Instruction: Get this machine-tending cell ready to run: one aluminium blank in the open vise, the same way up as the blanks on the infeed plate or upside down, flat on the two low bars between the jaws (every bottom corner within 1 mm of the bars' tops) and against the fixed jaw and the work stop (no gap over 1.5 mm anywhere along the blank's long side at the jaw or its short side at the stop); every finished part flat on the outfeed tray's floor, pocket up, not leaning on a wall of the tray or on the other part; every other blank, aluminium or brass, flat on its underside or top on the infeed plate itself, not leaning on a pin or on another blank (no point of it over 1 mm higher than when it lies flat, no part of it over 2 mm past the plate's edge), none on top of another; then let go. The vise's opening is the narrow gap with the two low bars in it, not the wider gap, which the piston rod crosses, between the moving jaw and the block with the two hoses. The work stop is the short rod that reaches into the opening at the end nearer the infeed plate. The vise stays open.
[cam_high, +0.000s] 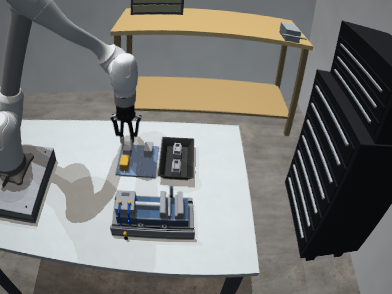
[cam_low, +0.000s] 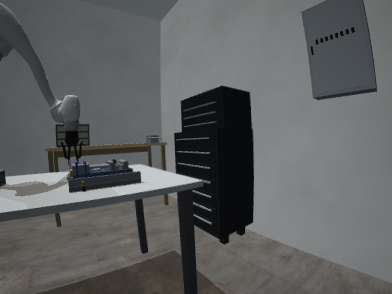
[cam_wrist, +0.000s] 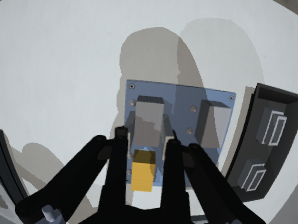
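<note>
Now: hand 220 mm short of the work stop, 290 mm to the left of it and 30 mm below it. From my hand the other things lie so: hose block (60 mm ahead, 350 mm to the right, 10 mm above); then brass blank (90 mm to the right, 40 mm below); then aluminium blank (40 mm below).
</note>
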